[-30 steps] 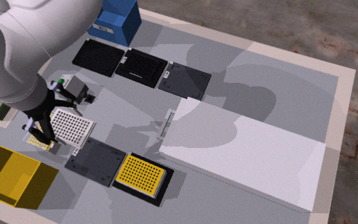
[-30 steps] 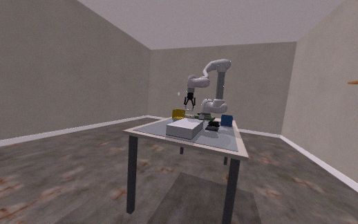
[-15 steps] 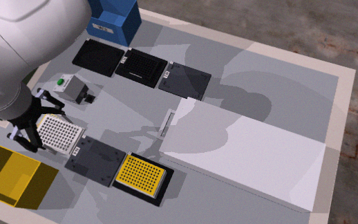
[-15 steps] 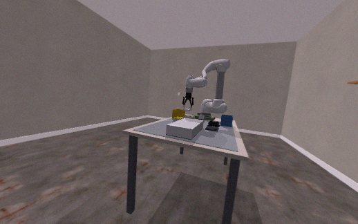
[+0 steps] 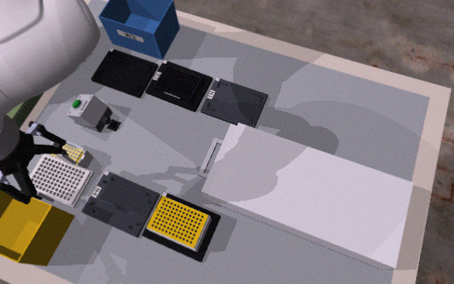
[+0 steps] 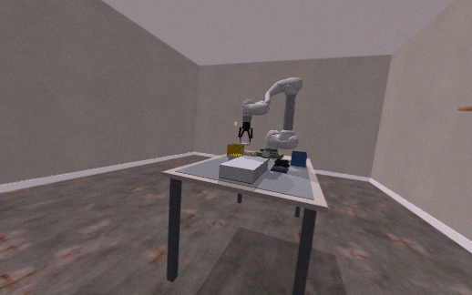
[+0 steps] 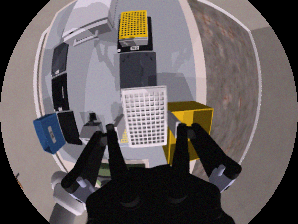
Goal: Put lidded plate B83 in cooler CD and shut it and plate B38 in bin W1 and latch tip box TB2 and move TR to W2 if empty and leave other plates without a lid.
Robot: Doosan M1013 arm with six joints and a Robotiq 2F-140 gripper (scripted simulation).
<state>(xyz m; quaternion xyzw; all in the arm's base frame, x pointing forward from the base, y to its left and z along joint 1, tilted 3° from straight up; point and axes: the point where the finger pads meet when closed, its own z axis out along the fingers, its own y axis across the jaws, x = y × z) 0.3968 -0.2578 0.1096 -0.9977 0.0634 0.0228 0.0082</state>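
My gripper is now 260 mm short of the yellow tip rack, 110 mm above it and 20 mm to the left of it. Round my hand: white assay plate: 20 mm below; then done key: 220 mm to the left, 100 mm below, 90 mm behind; then yellow bin W1: 130 mm below, 110 mm to the right, 100 mm behind.
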